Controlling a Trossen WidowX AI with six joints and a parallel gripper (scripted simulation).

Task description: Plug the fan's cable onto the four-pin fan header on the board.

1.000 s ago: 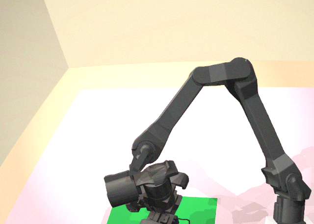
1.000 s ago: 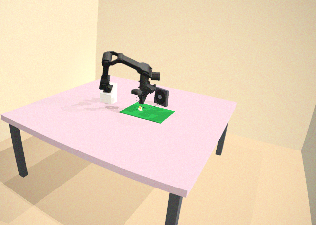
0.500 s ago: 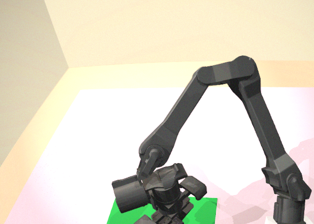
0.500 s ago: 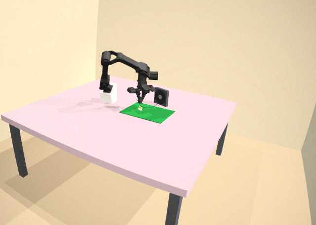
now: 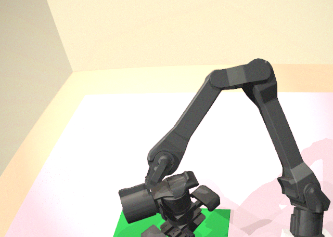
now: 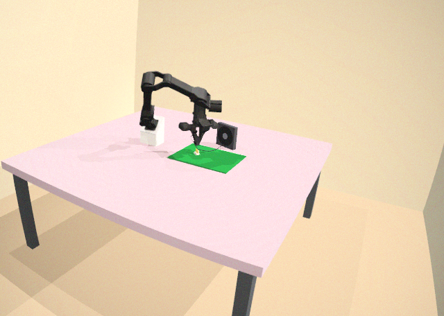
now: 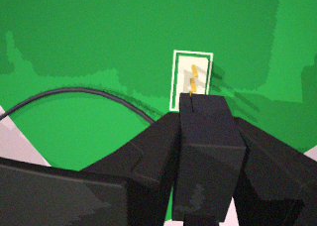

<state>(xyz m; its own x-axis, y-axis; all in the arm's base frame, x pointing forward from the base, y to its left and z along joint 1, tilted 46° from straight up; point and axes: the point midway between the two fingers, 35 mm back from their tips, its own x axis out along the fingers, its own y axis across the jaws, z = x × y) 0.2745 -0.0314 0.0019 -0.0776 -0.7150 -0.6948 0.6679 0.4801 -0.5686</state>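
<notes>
My gripper tip is 10 mm to the right of the dark fan plug, 10 mm below it and 10 mm past it. Round my gripper tip: black fan 180 mm to the left, 80 mm ahead; then pale fan header 60 mm below; then green board 80 mm below, 60 mm ahead.
</notes>
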